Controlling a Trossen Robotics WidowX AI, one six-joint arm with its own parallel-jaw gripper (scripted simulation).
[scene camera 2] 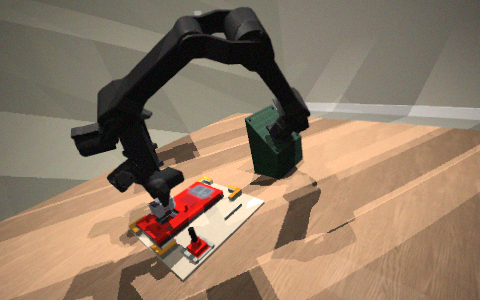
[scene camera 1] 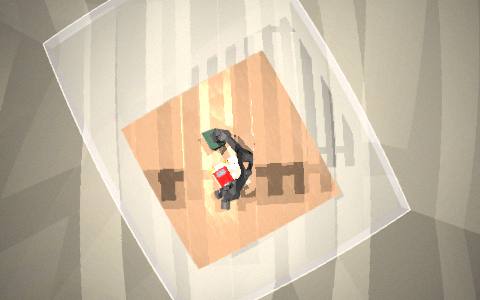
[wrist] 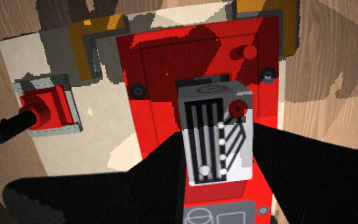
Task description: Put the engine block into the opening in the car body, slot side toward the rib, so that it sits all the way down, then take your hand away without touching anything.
Labels:
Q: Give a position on a grey engine block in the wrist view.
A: At 216, 119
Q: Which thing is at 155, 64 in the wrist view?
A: A red car body.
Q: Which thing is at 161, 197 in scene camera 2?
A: The gripper.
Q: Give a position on a red car body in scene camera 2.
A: At 198, 198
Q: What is the gripper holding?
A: A grey engine block.

